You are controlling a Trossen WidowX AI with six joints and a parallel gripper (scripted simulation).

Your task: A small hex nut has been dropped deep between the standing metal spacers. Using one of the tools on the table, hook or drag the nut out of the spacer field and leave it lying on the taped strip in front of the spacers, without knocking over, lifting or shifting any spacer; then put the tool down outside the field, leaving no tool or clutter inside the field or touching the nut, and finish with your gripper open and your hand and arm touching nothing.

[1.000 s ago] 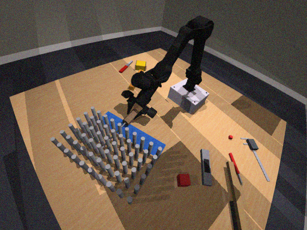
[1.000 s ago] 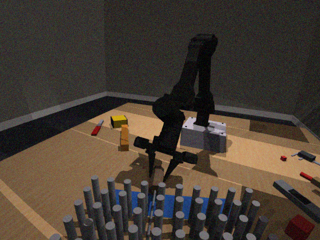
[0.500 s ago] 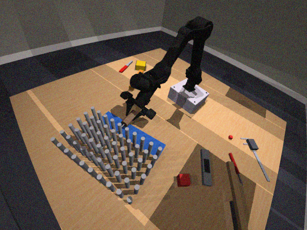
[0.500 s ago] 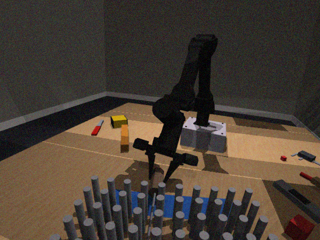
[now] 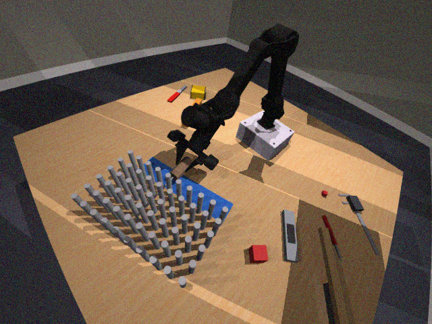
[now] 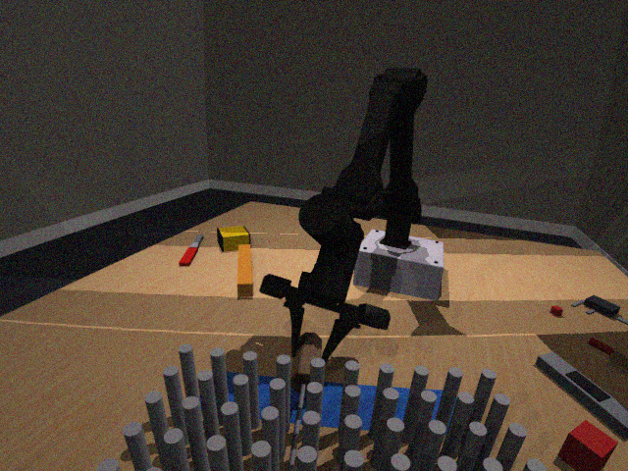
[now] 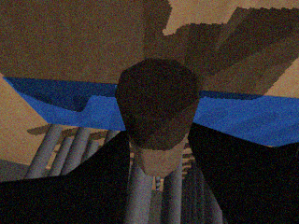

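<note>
My gripper tip is 2 cm short of the blue taped strip, 5 cm to the right of it and 4 cm above it. Also, from my gripper tip: orange handle 23 cm behind, 30 cm to the right, 2 cm below; red block 4 cm behind, 36 cm to the left, 2 cm below; hook tool 10 cm ahead, 4 cm to the left, 1 cm below.
</note>
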